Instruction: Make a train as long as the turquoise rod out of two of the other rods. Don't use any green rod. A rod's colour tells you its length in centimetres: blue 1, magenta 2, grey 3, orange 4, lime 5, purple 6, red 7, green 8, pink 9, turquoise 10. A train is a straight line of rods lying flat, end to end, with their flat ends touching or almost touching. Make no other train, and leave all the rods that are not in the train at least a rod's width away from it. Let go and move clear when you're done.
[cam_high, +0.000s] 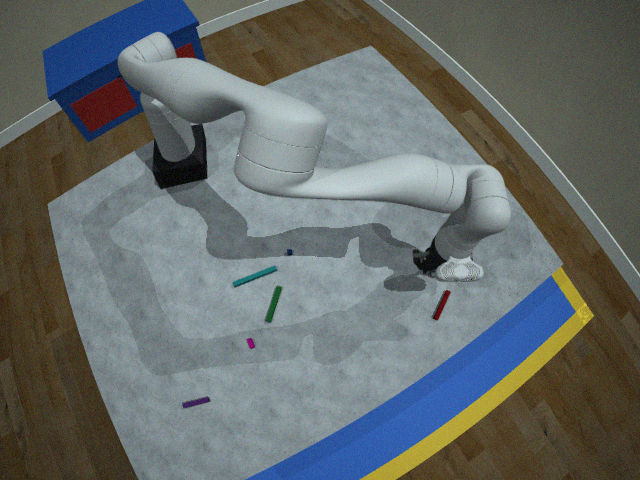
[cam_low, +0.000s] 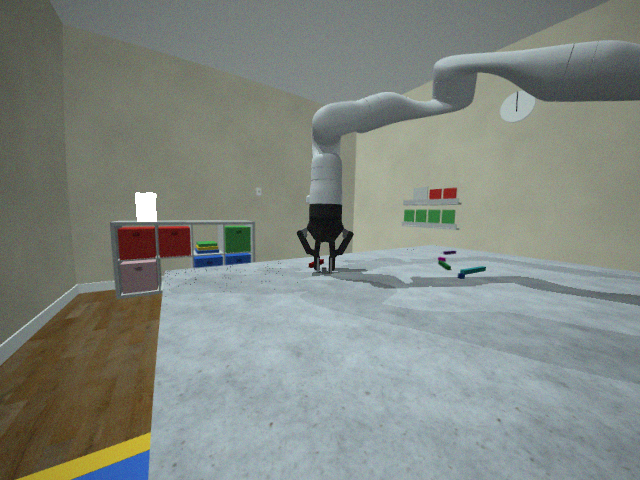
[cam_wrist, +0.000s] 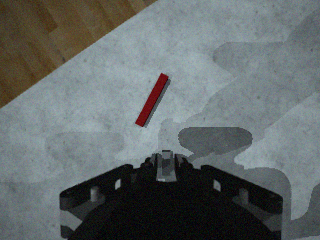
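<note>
Now: the grey rod 1 cm below my hand. The rest, counted from my hand: small blue rod (23 cm behind, 22 cm to the right, 1 cm below); then red rod (7 cm ahead, 4 cm to the right, 1 cm below); then green rod (16 cm behind, 32 cm to the right, 1 cm below).
</note>
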